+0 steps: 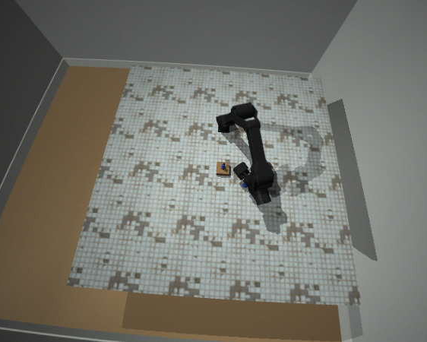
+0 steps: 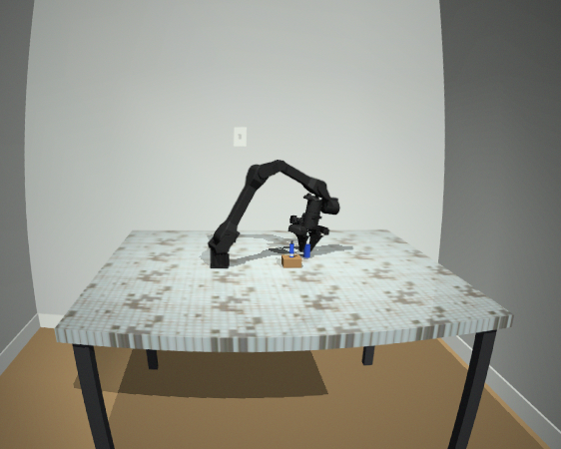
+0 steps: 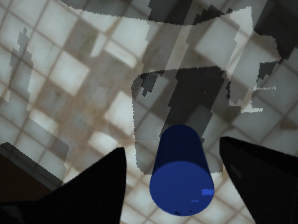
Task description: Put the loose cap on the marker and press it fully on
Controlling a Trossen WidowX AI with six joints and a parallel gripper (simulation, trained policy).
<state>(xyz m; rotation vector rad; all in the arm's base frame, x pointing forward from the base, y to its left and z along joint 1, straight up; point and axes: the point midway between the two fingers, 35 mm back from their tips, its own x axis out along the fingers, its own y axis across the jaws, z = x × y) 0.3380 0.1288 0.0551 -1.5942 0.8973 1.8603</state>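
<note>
My gripper tip is 7 cm past the holder block, 12 cm to the left of it and 1 cm above it. From my gripper tip the other things lie so: blue cap: 1 cm ahead.
</note>
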